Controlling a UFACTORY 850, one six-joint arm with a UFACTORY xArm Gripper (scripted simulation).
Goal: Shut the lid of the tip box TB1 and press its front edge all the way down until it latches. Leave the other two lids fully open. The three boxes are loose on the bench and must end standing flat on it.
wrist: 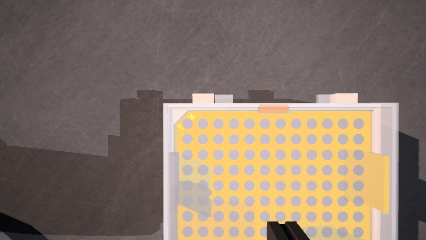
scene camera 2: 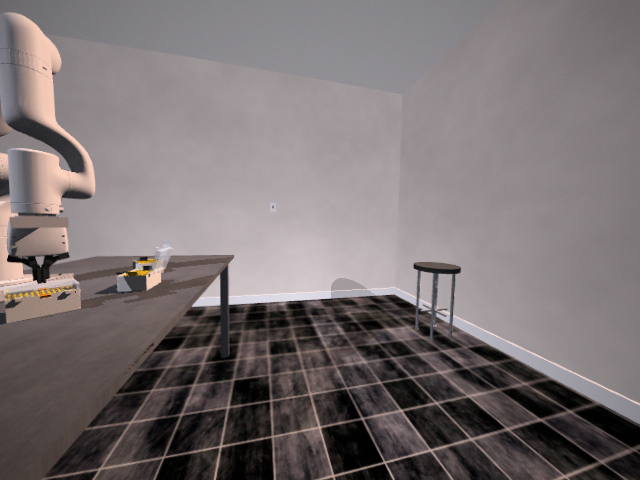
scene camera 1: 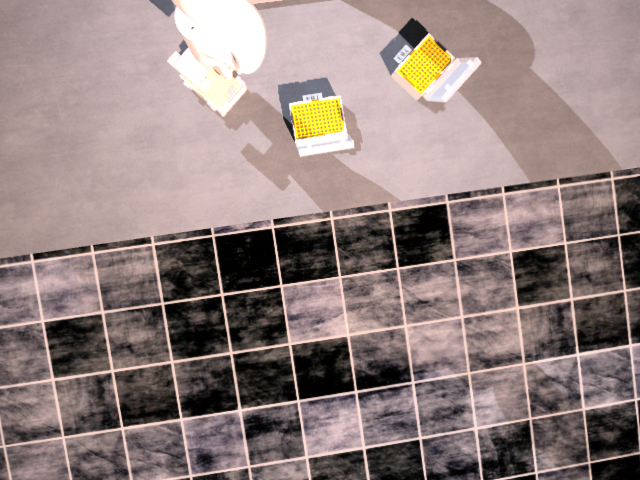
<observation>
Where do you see a clear lid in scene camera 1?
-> At 223, 91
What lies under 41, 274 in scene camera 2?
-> My gripper.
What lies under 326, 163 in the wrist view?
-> A clear lid.
</observation>
